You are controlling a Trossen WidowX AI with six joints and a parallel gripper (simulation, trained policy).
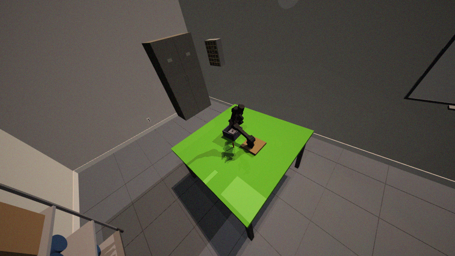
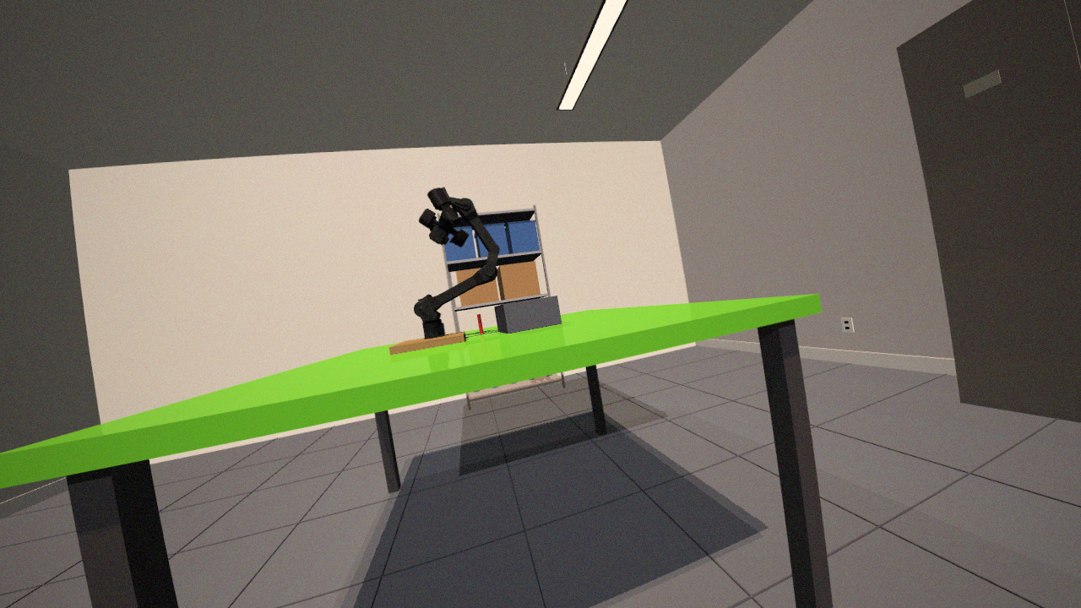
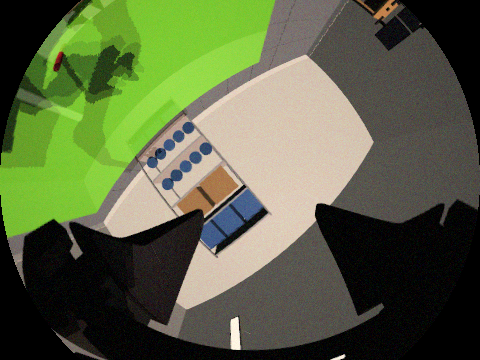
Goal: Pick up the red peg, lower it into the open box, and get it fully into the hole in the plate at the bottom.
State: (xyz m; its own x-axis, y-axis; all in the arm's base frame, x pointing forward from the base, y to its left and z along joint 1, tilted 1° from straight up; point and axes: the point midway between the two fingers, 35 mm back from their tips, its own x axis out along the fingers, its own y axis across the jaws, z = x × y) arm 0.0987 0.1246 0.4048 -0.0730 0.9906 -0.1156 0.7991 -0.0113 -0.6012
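Now: gripper tip 9 cm short of the red peg, 6 cm to the left of it and 39 cm above it. Also, from my gripper tip: pale plate 22 cm ahead, 26 cm to the right, 38 cm below; then dark box 22 cm ahead, 26 cm to the right, 40 cm below.
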